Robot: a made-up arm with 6 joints. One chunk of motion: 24 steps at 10 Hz.
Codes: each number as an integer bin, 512 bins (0 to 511) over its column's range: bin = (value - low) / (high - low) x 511, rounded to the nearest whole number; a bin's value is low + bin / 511 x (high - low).
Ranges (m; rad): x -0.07..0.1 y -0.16..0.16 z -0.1..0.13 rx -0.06..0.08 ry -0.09..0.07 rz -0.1..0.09
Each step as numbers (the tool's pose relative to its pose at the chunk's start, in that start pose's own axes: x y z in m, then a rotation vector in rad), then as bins.
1 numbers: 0.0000 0.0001 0.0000 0.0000 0.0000 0.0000
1 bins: 210 256 222 219 287 269
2 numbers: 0.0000 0.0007 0.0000 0.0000 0.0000 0.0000
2 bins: 210 257 222 219 287 269
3 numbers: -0.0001 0.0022 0.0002 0.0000 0.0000 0.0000
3 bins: 210 259 223 219 287 269
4 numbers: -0.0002 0.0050 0.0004 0.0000 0.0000 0.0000
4 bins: 210 263 223 219 287 269
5 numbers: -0.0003 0.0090 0.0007 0.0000 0.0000 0.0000
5 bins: 210 270 224 219 287 269
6 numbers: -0.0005 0.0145 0.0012 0.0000 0.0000 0.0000
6 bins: 209 279 225 219 287 269
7 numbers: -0.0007 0.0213 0.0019 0.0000 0.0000 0.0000
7 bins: 208 290 226 219 287 269
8 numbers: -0.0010 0.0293 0.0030 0.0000 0.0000 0.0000
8 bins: 207 302 229 219 287 269
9 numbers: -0.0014 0.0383 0.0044 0.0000 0.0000 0.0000
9 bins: 206 317 232 219 287 269
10 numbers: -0.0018 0.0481 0.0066 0.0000 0.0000 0.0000
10 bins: 205 332 237 219 287 269
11 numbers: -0.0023 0.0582 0.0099 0.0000 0.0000 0.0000
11 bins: 203 348 244 219 287 269
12 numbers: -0.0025 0.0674 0.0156 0.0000 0.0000 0.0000
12 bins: 203 363 257 219 287 269
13 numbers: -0.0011 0.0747 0.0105 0.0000 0.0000 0.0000
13 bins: 207 375 246 219 287 269
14 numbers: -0.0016 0.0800 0.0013 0.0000 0.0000 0.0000
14 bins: 206 383 225 219 287 269
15 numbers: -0.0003 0.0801 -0.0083 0.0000 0.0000 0.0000
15 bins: 210 383 204 219 287 269
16 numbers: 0.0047 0.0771 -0.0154 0.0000 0.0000 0.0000
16 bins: 225 379 188 219 287 269
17 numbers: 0.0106 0.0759 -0.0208 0.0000 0.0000 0.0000
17 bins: 242 377 176 219 287 269
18 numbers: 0.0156 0.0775 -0.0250 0.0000 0.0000 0.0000
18 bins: 257 379 167 219 287 269
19 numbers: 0.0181 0.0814 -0.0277 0.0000 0.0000 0.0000
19 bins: 265 385 161 219 287 269
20 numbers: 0.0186 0.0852 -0.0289 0.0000 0.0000 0.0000
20 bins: 266 392 158 219 287 269
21 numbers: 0.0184 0.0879 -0.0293 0.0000 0.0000 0.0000
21 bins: 266 396 157 219 287 269
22 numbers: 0.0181 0.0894 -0.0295 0.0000 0.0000 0.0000
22 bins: 265 398 157 219 287 269
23 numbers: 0.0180 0.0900 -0.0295 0.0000 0.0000 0.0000
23 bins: 265 399 157 219 287 269
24 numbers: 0.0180 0.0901 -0.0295 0.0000 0.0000 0.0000
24 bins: 265 399 157 219 287 269
